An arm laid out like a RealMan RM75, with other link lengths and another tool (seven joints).
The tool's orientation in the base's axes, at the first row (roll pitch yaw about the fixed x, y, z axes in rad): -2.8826 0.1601 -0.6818
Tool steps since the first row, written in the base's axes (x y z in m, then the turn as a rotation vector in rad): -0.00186 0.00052 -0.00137 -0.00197 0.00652 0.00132; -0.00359 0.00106 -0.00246 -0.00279 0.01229 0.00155; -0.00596 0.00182 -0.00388 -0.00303 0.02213 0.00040; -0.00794 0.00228 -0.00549 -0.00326 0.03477 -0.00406; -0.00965 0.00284 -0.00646 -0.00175 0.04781 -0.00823; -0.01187 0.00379 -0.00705 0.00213 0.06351 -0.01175; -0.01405 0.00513 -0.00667 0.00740 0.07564 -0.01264
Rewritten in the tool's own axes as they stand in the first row. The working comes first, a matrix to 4 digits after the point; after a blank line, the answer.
The tool's axes in the first row as the columns of a matrix, in the base's axes (used below as rounded here):
0.7665 -0.6409 0.0417
-0.6221 -0.7248 0.2960
-0.1594 -0.2528 -0.9543

-0.00153 0.00116 0.00138 -0.00578 -0.00380 0.00059; -0.00302 0.00215 0.00251 -0.01003 -0.00751 0.00204; -0.00508 0.00348 0.00399 -0.01615 -0.01420 0.00604; -0.00663 0.00482 0.00558 -0.02348 -0.02209 0.01403; -0.00813 0.00576 0.00660 -0.02977 -0.03145 0.02193; -0.01033 0.00664 0.00735 -0.03600 -0.04443 0.03010; -0.01290 0.00697 0.00730 -0.03937 -0.05637 0.03476
